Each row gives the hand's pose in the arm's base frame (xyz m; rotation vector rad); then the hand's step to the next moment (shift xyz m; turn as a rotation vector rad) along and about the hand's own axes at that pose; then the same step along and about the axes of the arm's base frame.
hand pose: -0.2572 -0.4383 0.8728 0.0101 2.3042 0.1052
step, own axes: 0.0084 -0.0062 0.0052 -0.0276 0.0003 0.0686
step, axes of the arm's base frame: -0.0016 -0.0055 -0.0102 0.0693 0.0042 -0.0254
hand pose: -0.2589 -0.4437 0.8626 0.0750 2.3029 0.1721
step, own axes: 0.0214 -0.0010 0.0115 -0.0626 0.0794 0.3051
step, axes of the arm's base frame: -0.0059 0.0025 -0.0235 0.2679 0.1023 -0.1452
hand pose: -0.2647 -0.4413 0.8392 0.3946 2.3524 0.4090
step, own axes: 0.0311 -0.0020 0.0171 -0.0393 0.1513 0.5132
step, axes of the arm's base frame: -0.0104 0.0134 -0.0312 0.4070 0.2137 -0.2765
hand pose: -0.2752 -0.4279 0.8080 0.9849 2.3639 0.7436
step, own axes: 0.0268 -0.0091 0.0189 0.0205 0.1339 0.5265
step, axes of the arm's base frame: -0.0101 0.0202 -0.0255 0.3687 0.2520 -0.3100
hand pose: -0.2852 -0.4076 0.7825 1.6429 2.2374 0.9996
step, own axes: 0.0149 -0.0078 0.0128 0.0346 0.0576 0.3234
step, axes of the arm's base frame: -0.0049 0.0174 -0.0110 0.1993 0.1707 -0.2006
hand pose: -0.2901 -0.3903 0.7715 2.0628 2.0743 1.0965
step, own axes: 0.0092 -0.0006 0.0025 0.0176 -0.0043 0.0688
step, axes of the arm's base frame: -0.0005 0.0093 0.0020 0.0267 0.0473 -0.0459
